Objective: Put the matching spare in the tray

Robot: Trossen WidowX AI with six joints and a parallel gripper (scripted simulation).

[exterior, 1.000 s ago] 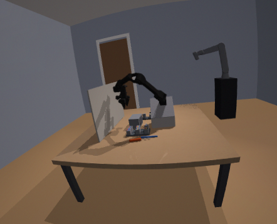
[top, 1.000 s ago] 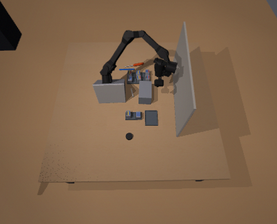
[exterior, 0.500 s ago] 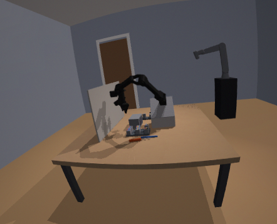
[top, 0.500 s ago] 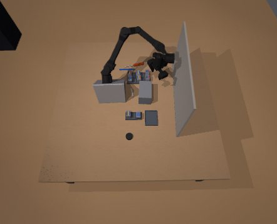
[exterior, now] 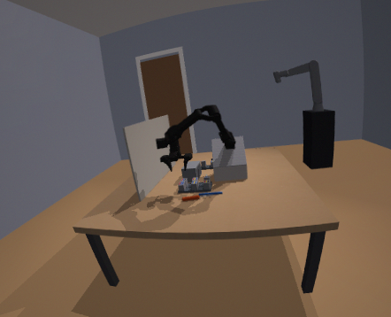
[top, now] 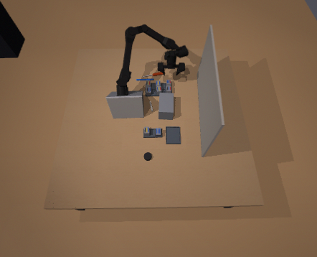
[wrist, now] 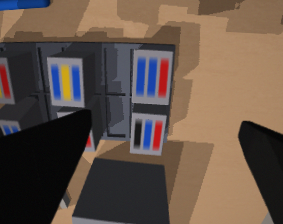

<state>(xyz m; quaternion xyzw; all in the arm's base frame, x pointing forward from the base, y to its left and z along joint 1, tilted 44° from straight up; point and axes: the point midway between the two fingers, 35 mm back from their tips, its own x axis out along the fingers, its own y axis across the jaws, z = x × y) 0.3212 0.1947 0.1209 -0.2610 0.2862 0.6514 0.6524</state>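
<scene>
My gripper tip is now 420 mm to the left of the dark grey tray and 130 mm above it. The rest, counted from my gripper tip: mounted unit (40 mm behind, 200 mm to the right, 80 mm below); tall white panel (210 mm ahead, 230 mm to the right, 90 mm above); blue pen (190 mm behind, 70 mm to the left, 130 mm below).
</scene>
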